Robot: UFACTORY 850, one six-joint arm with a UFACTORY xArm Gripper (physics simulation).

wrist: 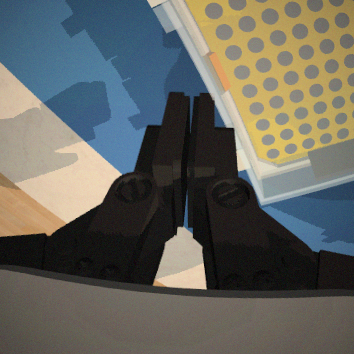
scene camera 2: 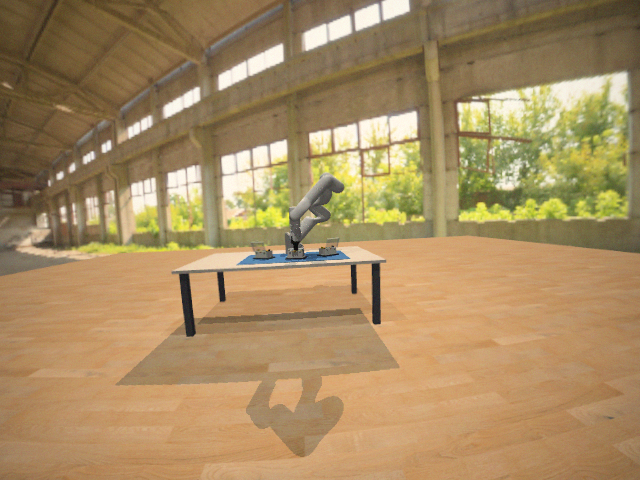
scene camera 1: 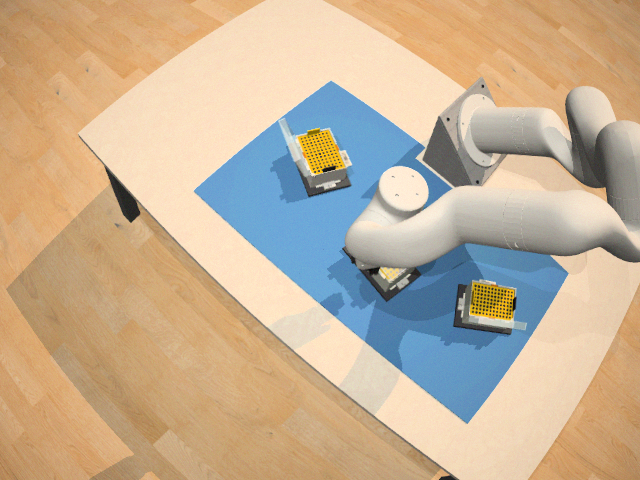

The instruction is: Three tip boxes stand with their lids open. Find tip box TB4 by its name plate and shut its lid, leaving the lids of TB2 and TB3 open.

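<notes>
The middle tip box (scene camera 1: 391, 273) (scene camera 2: 296, 253) (wrist: 280, 75) is TB4; its name plate is not legible now. Its clear lid lies down over the pale yellow grid. In scene camera 1 the arm hides much of this box. Two other tip boxes stand with clear lids raised: one at the upper left (scene camera 1: 320, 152), which is the left box (scene camera 2: 263, 254) in scene camera 2, and one at the lower right (scene camera 1: 492, 301) (scene camera 2: 327, 250). I cannot read which is TB2 or TB3. My gripper (wrist: 191, 123) is shut and empty, its tips at TB4's side edge in the wrist view. Contact is unclear.
The boxes stand on a blue mat (scene camera 1: 268, 227) on a pale table (scene camera 1: 170, 134) (scene camera 2: 206, 264). The arm's wide wrist (scene camera 1: 403, 191) hangs over the middle box, between the two open boxes. The arm's base (scene camera 1: 452, 144) stands at the mat's far edge.
</notes>
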